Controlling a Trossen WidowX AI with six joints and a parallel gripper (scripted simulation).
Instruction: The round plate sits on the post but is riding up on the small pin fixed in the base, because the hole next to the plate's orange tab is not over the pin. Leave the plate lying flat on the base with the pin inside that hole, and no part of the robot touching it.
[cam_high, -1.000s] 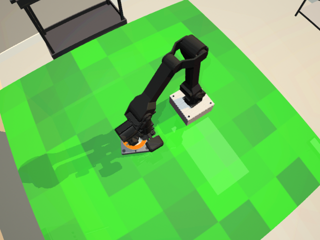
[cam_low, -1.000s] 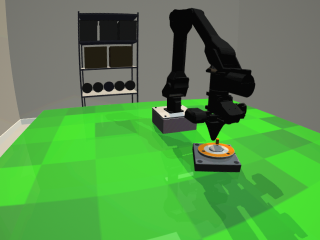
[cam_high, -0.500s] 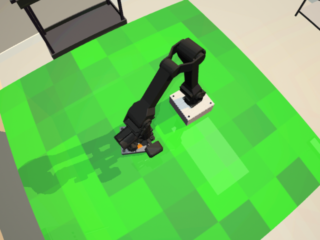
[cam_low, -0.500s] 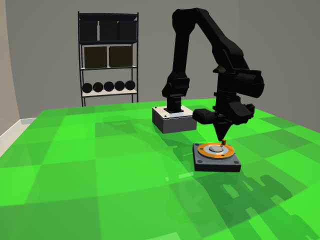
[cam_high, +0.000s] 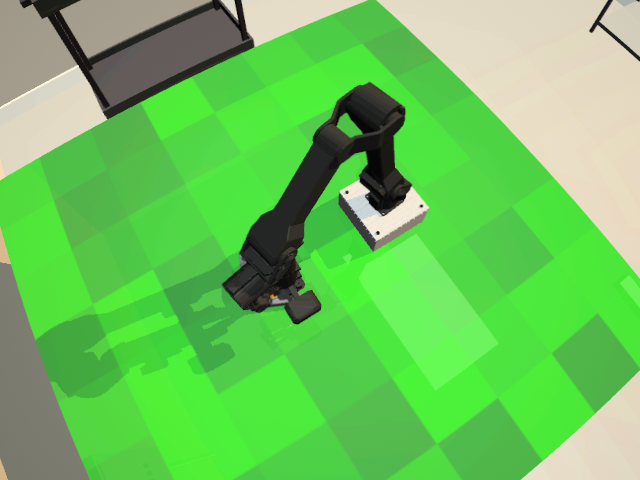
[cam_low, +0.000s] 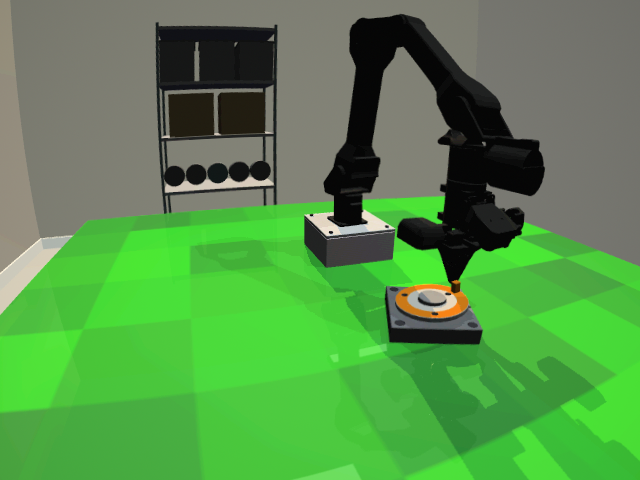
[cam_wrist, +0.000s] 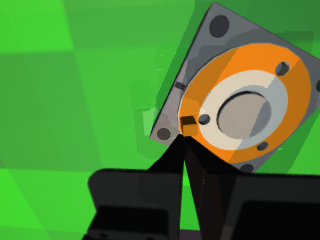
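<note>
Now: the base 50 mm to the right of my gripper tip, 20 mm below it and 10 mm ahead of it.
</note>
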